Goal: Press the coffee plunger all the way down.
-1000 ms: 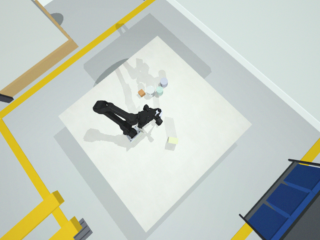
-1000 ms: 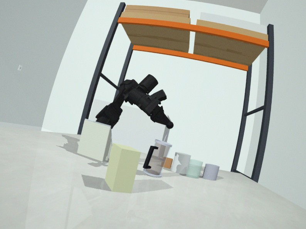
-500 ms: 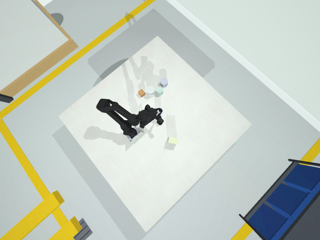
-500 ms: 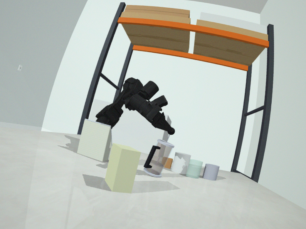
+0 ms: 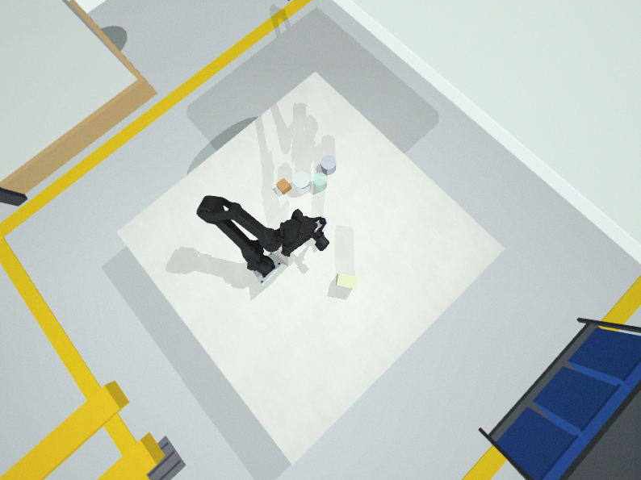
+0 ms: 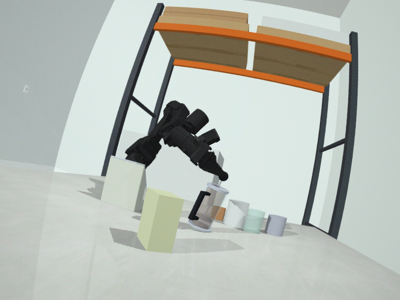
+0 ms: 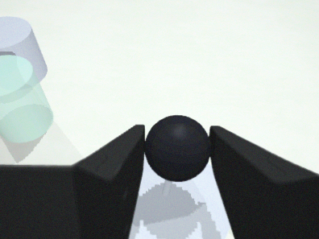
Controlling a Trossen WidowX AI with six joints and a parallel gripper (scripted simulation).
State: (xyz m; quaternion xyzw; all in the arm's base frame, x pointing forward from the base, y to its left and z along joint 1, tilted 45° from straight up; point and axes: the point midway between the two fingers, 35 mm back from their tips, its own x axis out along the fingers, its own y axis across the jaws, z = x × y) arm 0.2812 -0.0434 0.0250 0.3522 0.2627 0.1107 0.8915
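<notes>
Now: gripper tip 3 cm past the coffee press, 1 cm to the left of it and 8 cm above it. The rest, counted from my gripper tip: pale yellow box: 9 cm behind, 25 cm to the right, 12 cm below; then small block: 1 cm behind, 28 cm to the left, 15 cm below.
</notes>
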